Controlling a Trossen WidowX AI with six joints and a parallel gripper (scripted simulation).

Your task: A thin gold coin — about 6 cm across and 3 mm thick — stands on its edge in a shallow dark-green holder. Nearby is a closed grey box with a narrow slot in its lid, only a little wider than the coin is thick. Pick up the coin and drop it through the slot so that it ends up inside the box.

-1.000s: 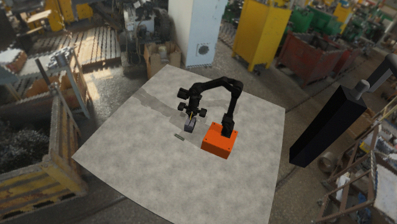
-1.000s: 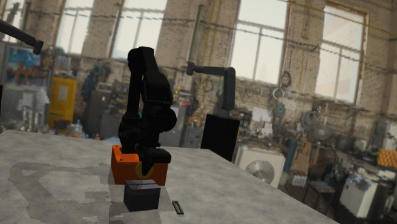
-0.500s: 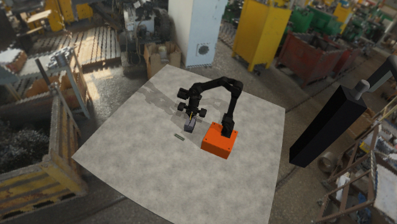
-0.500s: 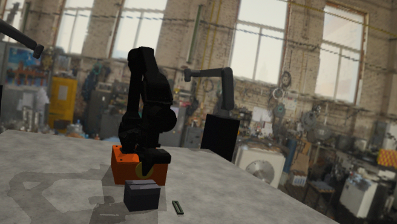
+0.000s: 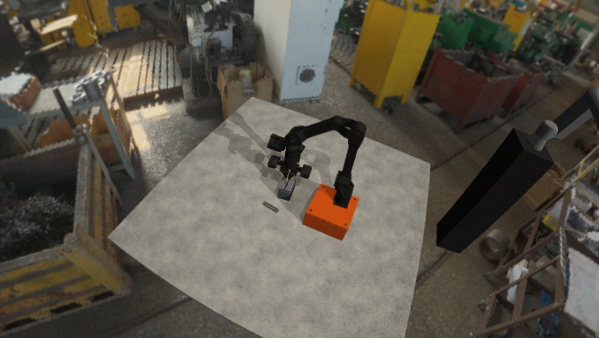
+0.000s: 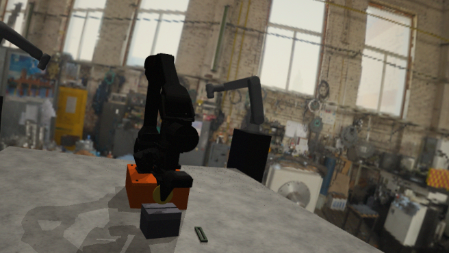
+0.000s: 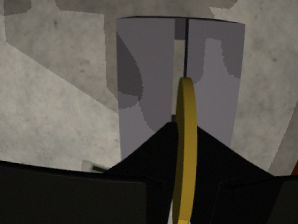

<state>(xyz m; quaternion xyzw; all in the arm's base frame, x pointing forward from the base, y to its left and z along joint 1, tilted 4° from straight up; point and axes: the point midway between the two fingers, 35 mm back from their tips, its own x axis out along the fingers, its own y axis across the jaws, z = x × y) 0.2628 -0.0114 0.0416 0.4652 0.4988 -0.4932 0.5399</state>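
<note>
My gripper tip is now 20 mm below the gold coin.
</note>
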